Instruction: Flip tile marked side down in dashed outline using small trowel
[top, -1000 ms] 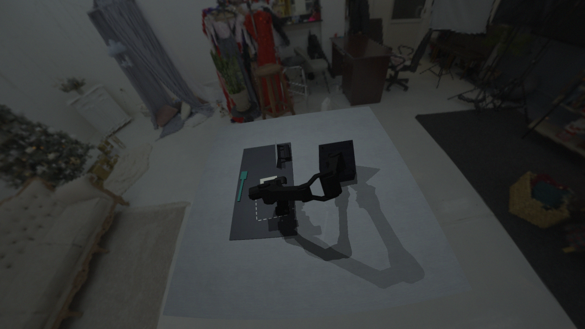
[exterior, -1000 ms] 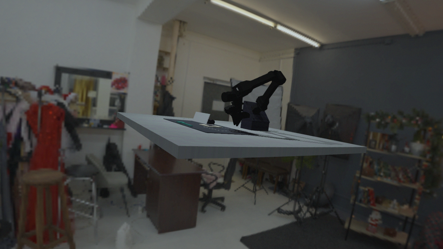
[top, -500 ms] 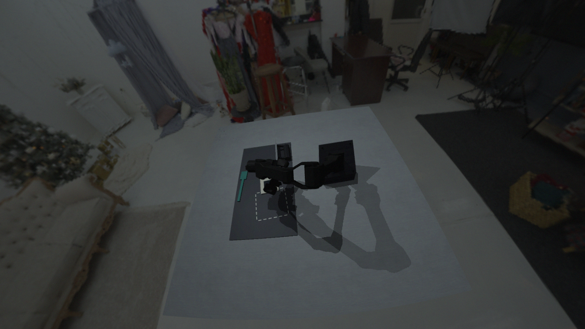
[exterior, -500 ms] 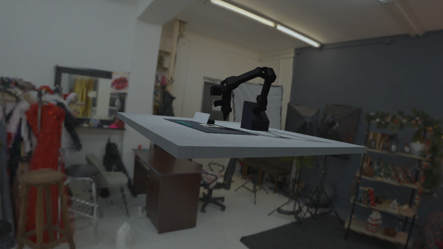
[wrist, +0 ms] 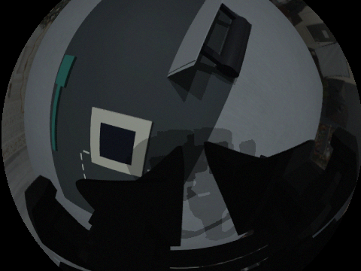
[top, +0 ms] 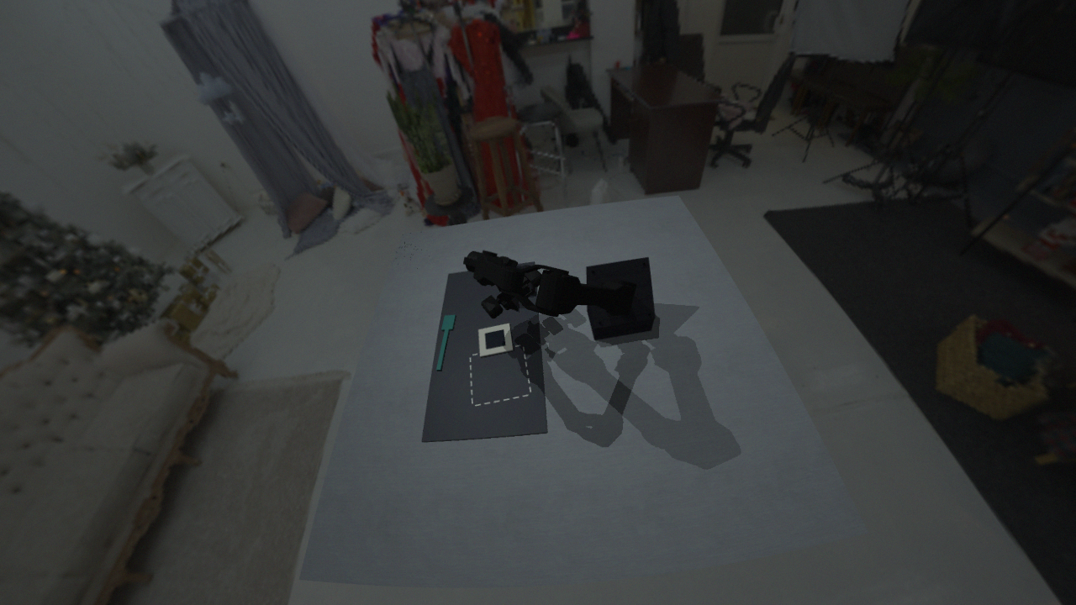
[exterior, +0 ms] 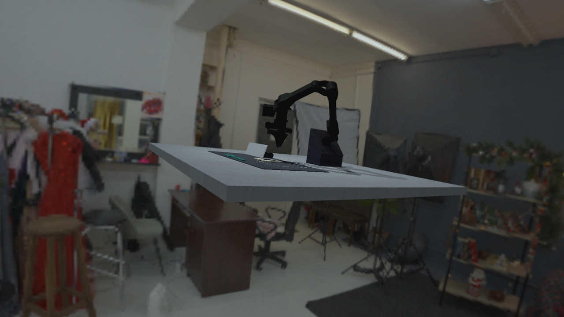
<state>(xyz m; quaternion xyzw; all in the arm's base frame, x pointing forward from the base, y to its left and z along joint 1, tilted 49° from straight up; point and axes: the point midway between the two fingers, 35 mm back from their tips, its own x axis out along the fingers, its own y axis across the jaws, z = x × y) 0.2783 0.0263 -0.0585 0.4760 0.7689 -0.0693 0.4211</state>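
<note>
Now: the tile 90 mm ahead of my gripper tip, 70 mm to the left of it and 70 mm below it. Round my gripper tip: teal trowel: 260 mm ahead, 70 mm below, 40 mm to the left; dark mat: 120 mm ahead, 90 mm below, 50 mm to the left.
</note>
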